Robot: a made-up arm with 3 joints. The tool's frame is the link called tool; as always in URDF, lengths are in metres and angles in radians.
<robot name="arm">
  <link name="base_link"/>
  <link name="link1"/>
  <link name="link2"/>
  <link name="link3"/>
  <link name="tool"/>
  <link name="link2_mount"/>
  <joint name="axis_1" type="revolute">
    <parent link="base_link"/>
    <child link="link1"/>
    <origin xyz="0 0 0.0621"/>
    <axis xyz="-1 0 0"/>
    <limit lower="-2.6" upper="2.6"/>
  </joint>
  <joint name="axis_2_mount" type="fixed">
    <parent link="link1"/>
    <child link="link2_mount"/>
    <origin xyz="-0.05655 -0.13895 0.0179"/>
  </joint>
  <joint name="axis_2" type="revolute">
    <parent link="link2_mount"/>
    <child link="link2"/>
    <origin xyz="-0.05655 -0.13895 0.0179"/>
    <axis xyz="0 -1 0"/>
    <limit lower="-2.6" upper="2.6"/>
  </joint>
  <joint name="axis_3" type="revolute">
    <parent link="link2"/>
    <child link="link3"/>
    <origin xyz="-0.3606 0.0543 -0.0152"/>
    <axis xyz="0 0 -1"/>
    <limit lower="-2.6" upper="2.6"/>
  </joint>
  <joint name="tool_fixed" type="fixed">
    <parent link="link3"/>
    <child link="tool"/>
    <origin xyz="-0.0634 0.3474 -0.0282"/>
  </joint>
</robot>
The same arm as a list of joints. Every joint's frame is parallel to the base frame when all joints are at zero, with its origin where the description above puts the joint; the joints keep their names.
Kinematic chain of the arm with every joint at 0, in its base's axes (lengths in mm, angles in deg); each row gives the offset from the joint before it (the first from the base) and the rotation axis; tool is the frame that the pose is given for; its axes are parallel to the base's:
axis_1: xyz 0 0 62.1 axis -x
axis_2: xyz -113.1 -277.9 35.8 axis -y
axis_3: xyz -360.6 54.3 -15.2 axis -z
tool: xyz -63.4 347.4 -28.2
Joint limits (deg, base to tool): -148.97..148.97 -148.97..148.97 -148.97..148.97

